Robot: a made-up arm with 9 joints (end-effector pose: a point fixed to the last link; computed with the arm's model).
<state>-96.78 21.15 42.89 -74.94 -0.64 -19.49 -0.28 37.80 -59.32</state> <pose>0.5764 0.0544 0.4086 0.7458 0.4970 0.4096 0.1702</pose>
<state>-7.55 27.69 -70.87 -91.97 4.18 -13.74 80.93 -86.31 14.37</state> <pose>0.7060 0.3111 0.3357 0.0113 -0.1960 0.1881 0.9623</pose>
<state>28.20 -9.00 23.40 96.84 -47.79 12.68 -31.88 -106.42 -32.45</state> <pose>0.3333 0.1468 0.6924 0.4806 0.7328 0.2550 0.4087</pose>
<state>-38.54 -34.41 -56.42 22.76 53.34 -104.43 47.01 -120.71 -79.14</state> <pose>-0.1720 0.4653 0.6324 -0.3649 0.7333 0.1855 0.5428</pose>
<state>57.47 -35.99 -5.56 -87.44 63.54 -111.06 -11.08 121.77 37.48</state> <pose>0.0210 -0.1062 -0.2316 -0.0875 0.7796 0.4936 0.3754</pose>
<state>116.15 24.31 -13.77 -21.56 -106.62 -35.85 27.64 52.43 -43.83</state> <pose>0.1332 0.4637 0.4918 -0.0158 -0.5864 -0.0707 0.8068</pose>
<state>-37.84 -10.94 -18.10 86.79 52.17 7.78 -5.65 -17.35 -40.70</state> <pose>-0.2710 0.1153 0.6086 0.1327 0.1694 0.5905 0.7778</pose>
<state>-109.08 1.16 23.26 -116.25 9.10 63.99 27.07 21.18 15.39</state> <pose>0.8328 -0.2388 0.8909 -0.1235 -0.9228 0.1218 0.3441</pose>
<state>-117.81 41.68 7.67 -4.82 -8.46 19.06 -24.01 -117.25 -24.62</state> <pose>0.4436 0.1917 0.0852 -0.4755 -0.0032 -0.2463 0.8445</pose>
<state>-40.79 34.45 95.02 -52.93 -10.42 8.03 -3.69 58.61 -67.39</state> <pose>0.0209 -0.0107 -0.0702 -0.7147 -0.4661 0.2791 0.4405</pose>
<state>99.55 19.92 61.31 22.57 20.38 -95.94 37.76 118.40 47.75</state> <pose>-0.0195 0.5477 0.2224 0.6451 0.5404 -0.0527 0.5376</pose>
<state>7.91 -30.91 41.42 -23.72 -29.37 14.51 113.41 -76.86 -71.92</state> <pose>0.0416 0.6678 0.0609 0.3126 0.0864 0.4483 0.8330</pose>
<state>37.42 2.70 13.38 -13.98 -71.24 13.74 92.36 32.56 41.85</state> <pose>-0.0216 0.6966 0.1703 0.9343 -0.0457 0.1245 0.3310</pose>
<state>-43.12 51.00 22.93 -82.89 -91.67 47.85 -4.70 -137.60 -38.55</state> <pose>0.5877 0.0622 0.2577 -0.9752 -0.0170 -0.2071 0.0759</pose>
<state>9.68 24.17 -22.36 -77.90 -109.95 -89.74 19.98 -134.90 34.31</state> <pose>0.5292 0.0355 -0.0222 0.1315 -0.6190 -0.1700 0.7555</pose>
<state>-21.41 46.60 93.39 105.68 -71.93 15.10 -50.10 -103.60 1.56</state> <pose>0.2987 0.3654 0.4494 0.1597 0.8888 -0.2880 0.3186</pose>
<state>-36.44 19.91 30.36 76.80 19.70 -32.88 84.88 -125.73 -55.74</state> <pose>0.0248 0.0698 0.7562 0.3894 0.2536 0.8853 0.0159</pose>
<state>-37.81 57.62 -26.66 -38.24 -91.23 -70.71 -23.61 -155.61 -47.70</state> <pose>0.4101 0.3912 -0.0474 0.0075 -0.2760 -0.2108 0.9377</pose>
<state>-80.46 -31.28 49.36 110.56 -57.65 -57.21 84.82 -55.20 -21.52</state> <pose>0.0444 0.0043 0.7942 0.7805 -0.2907 0.3153 0.4548</pose>
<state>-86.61 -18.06 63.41 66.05 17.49 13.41 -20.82 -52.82 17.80</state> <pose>-0.1078 0.1807 0.7250 0.5656 0.4830 0.3588 0.5639</pose>
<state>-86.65 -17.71 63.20 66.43 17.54 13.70 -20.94 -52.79 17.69</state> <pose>-0.1097 0.1800 0.7247 0.5643 0.4826 0.3614 0.5639</pose>
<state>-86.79 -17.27 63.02 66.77 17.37 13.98 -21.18 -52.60 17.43</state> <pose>-0.1113 0.1814 0.7228 0.5621 0.4794 0.3629 0.5679</pose>
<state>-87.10 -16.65 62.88 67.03 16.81 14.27 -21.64 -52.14 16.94</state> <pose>-0.1121 0.1869 0.7182 0.5584 0.4713 0.3626 0.5785</pose>
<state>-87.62 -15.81 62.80 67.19 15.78 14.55 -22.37 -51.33 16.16</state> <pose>-0.1117 0.1970 0.7101 0.5523 0.4570 0.3597 0.5972</pose>
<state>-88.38 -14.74 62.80 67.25 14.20 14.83 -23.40 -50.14 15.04</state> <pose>-0.1095 0.2119 0.6980 0.5434 0.4352 0.3540 0.6246</pose>
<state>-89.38 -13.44 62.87 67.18 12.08 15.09 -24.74 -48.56 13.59</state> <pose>-0.1046 0.2312 0.6816 0.5303 0.4052 0.3448 0.6601</pose>
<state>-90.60 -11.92 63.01 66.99 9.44 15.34 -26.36 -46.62 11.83</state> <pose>-0.0961 0.2537 0.6612 0.5123 0.3670 0.3318 0.7020</pose>
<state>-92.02 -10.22 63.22 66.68 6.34 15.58 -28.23 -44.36 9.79</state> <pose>-0.0831 0.2778 0.6373 0.4884 0.3205 0.3146 0.7482</pose>
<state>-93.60 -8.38 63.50 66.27 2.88 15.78 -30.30 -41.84 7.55</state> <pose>-0.0653 0.3013 0.6112 0.4584 0.2668 0.2930 0.7955</pose>
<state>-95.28 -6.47 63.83 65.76 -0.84 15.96 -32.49 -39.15 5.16</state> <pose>-0.0428 0.3228 0.5844 0.4226 0.2074 0.2672 0.8408</pose>
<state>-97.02 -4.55 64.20 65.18 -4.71 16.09 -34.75 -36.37 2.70</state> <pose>-0.0163 0.3404 0.5587 0.3816 0.1441 0.2376 0.8816</pose>
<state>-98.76 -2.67 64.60 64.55 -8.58 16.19 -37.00 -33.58 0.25</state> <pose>0.0127 0.3534 0.5357 0.3372 0.0796 0.2050 0.9154</pose>
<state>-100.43 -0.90 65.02 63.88 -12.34 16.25 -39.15 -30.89 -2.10</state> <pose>0.0425 0.3619 0.5166 0.2918 0.0168 0.1707 0.9410</pose>
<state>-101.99 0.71 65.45 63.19 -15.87 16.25 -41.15 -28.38 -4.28</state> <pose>0.0712 0.3660 0.5017 0.2471 -0.0419 0.1359 0.9585</pose>
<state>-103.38 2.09 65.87 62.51 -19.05 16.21 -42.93 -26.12 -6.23</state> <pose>0.0972 0.3668 0.4912 0.2059 -0.0942 0.1027 0.9686</pose>
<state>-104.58 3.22 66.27 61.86 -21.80 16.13 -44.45 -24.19 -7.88</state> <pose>0.1193 0.3655 0.4844 0.1697 -0.1386 0.0724 0.9730</pose>
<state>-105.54 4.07 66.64 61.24 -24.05 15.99 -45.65 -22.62 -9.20</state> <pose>0.1371 0.3630 0.4803 0.1399 -0.1740 0.0464 0.9737</pose>
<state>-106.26 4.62 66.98 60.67 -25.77 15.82 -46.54 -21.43 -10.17</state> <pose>0.1506 0.3603 0.4782 0.1173 -0.2002 0.0255 0.9724</pose>
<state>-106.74 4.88 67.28 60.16 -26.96 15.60 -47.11 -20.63 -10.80</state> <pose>0.1598 0.3579 0.4772 0.1019 -0.2175 0.0103 0.9707</pose>
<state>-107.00 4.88 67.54 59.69 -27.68 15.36 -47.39 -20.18 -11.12</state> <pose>0.1657 0.3563 0.4767 0.0930 -0.2270 0.0003 0.9694</pose>
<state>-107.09 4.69 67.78 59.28 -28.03 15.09 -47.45 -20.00 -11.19</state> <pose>0.1689 0.3552 0.4767 0.0894 -0.2304 -0.0055 0.9690</pose>
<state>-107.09 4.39 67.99 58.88 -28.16 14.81 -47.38 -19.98 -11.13</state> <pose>0.1707 0.3545 0.4766 0.0884 -0.2306 -0.0089 0.9690</pose>
